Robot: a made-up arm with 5 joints.
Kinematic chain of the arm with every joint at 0, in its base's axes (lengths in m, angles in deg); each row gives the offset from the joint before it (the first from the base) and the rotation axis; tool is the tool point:
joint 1: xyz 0 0 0.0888 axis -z
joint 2: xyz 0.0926 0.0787 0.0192 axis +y
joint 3: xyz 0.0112 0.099 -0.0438 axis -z
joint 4: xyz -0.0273 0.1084 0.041 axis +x
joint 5: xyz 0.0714 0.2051 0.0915 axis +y
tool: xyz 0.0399 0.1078 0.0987
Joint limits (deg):
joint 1: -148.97..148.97
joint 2: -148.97..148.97
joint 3: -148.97..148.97
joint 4: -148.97..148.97
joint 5: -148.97..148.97
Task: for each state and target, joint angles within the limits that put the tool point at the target. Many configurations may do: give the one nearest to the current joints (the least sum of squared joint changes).
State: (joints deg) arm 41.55 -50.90 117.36 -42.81 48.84
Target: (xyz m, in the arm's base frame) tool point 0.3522 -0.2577 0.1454
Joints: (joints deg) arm 15.96 -44.63 122.44 -55.39 56.21
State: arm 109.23 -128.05 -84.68 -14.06 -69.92
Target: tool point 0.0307 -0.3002 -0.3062
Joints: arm 113.88 -124.21 -89.29 -12.02 -68.90
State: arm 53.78 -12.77 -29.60 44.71 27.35
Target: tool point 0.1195 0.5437 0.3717
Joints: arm 0.78 -11.93 -8.91 18.15 22.32
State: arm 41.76 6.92 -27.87 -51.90 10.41
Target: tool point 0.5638 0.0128 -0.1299
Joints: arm 86.14 3.85 -26.02 -70.88 18.30
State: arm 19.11 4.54 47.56 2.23 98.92
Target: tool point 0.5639 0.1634 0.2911
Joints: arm 21.96 -11.77 45.50 11.53 93.80
